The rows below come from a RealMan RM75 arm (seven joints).
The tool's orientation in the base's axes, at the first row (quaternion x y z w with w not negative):
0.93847 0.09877 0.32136 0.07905
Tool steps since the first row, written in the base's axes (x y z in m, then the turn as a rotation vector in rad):
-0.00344 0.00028 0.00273 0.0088 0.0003 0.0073
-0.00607 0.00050 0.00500 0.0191 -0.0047 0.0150
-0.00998 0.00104 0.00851 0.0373 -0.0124 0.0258
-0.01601 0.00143 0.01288 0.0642 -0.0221 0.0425
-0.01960 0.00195 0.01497 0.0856 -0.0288 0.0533
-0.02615 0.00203 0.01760 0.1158 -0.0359 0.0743
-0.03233 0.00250 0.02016 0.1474 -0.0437 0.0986
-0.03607 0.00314 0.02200 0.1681 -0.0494 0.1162
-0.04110 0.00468 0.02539 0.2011 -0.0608 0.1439
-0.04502 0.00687 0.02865 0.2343 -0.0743 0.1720
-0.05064 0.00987 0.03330 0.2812 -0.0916 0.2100
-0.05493 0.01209 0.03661 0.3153 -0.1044 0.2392
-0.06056 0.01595 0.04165 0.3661 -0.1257 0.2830
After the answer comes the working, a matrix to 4 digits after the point.
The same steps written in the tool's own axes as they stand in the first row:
-0.00099 -0.00016 -0.00428 0.0112 0.0024 -0.0003
-0.00164 -0.00024 -0.00770 0.0225 0.0103 0.0005
-0.00248 -0.00055 -0.01291 0.0411 0.0225 0.0040
-0.00449 -0.00081 -0.02009 0.0694 0.0390 0.0084
-0.00591 -0.00135 -0.02398 0.0908 0.0507 0.0138
-0.00942 -0.00176 -0.03010 0.1248 0.0661 0.0167
-0.01259 -0.00250 -0.03596 0.1617 0.0830 0.0179
-0.01425 -0.00323 -0.03977 0.1867 0.0951 0.0175
-0.01579 -0.00468 -0.04566 0.2258 0.1164 0.0172
-0.01639 -0.00664 -0.05082 0.2648 0.1399 0.0170
-0.01730 -0.00931 -0.05818 0.3194 0.1710 0.0178
-0.01815 -0.01134 -0.06361 0.3599 0.1942 0.0172
-0.01863 -0.01477 -0.07135 0.4199 0.2309 0.0162

The tool's axes in the first row as the columns of a matrix, in the base's axes (rounded; the answer above uses it unrounded):
0.7739 0.1346 0.6188
0.2362 -0.9680 -0.0849
0.5876 0.2119 -0.7810

